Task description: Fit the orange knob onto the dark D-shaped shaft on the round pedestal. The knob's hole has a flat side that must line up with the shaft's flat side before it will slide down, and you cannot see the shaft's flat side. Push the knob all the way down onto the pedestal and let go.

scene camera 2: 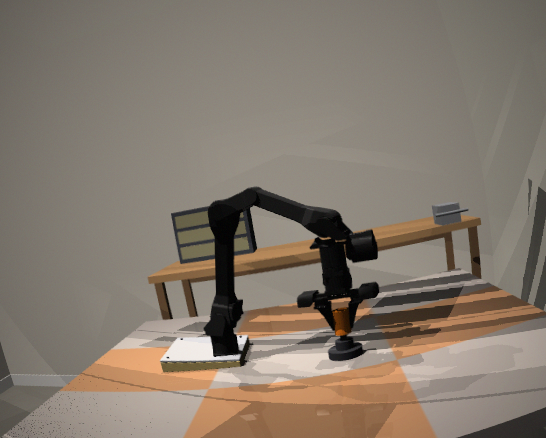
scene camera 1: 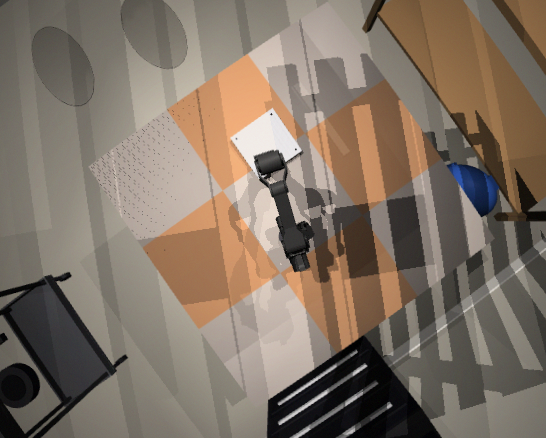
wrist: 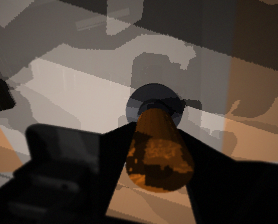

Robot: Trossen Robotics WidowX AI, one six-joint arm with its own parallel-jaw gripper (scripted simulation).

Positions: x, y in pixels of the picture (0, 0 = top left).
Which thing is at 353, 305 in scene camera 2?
My gripper.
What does my gripper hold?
An orange knob.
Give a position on a round dark pedestal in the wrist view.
At 153, 95
